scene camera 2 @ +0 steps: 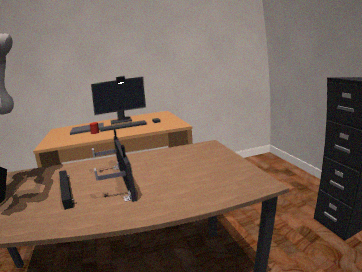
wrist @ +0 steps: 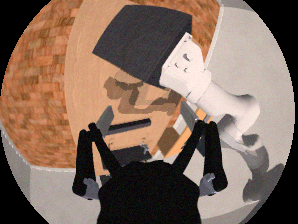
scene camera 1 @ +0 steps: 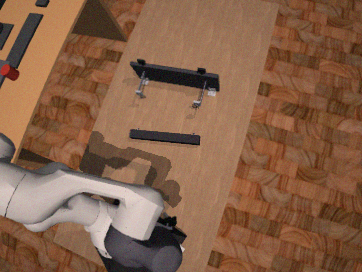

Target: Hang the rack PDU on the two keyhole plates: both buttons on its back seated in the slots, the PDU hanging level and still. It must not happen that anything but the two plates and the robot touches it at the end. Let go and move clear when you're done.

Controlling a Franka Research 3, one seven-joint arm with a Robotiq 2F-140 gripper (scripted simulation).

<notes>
I see my gripper point(wrist: 146, 108) and a black mounting rail point(scene camera 1: 179, 78).
</notes>
